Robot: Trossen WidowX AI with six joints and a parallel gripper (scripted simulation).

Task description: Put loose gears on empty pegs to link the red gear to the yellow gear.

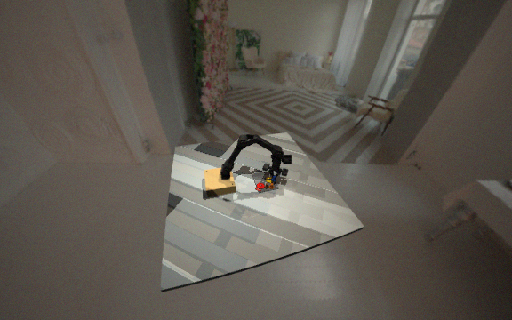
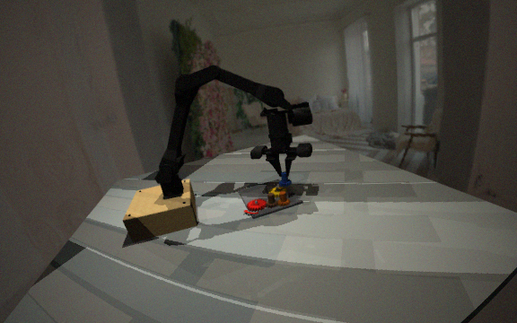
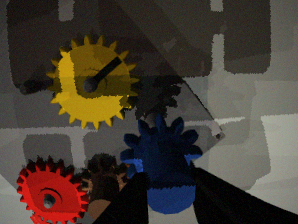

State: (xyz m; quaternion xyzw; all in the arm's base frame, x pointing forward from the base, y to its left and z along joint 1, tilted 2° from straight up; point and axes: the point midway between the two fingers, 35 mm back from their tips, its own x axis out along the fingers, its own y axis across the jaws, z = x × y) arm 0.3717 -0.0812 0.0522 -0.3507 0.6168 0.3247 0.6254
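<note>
Right now my gripper tip is 2 cm past the orange gear, 3 cm to the left of it and 6 cm above it. Round my gripper tip: red gear: 11 cm behind, 7 cm below; blue gear: 1 cm below; yellow gear: 2 cm behind, 5 cm to the left, 7 cm below.
</note>
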